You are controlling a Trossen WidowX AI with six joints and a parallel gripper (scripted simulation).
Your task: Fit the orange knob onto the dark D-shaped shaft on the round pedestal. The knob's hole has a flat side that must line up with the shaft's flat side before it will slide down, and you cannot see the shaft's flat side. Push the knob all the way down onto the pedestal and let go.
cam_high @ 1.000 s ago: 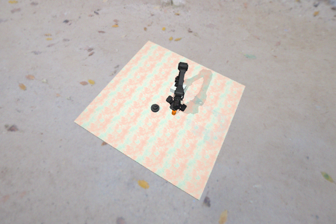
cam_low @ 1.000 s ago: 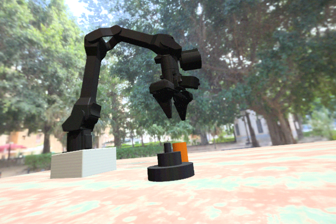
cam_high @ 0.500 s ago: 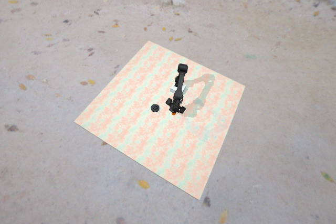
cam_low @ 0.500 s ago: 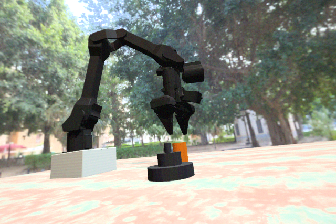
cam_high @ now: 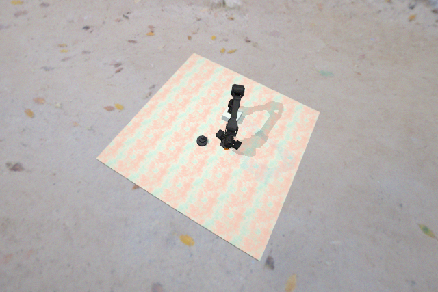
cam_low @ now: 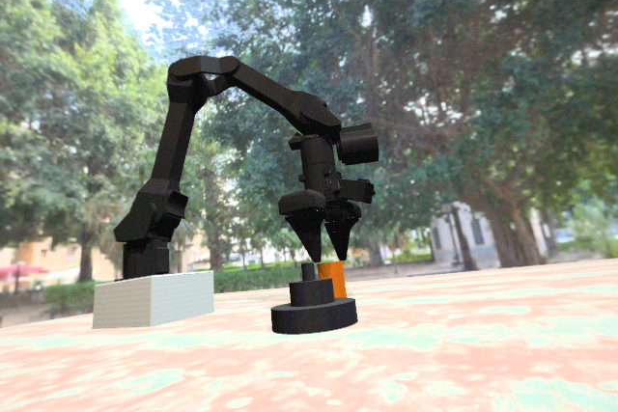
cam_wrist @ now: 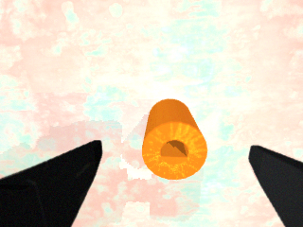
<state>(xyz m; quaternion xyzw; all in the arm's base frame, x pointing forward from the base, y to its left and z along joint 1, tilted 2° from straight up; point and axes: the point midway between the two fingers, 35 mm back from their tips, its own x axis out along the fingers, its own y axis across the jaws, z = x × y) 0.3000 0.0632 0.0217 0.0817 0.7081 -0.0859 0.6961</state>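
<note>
The orange knob is 30 mm below my gripper tip. From my gripper tip the other things lie so: round pedestal: 20 mm ahead, 190 mm to the right, 30 mm below.
</note>
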